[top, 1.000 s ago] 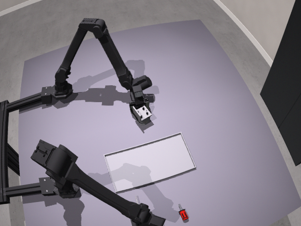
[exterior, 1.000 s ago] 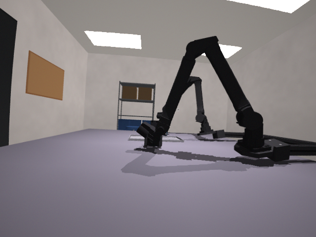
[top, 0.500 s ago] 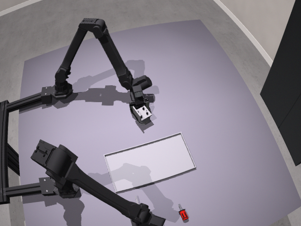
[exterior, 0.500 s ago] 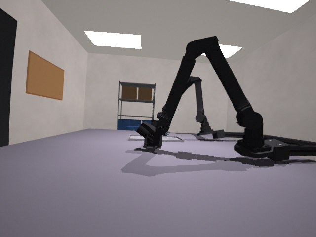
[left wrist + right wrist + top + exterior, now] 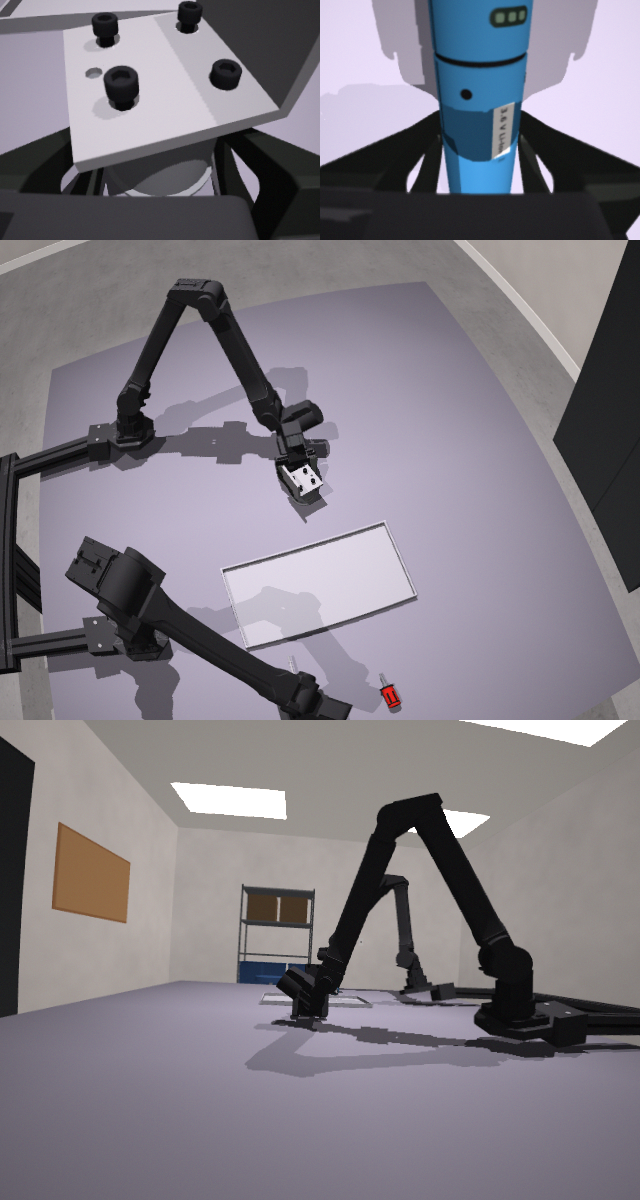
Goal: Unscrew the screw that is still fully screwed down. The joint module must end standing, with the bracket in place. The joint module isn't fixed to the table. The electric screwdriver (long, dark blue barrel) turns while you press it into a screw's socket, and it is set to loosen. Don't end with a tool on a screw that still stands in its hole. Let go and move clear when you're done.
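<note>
My left hand is 1 cm below the joint module body. Also, from my left hand: white tray (26 cm to the right, 2 cm below, 2 cm behind); then white bracket (5 cm above); then red hand screwdriver (57 cm to the right, 8 cm ahead, 1 cm below).
</note>
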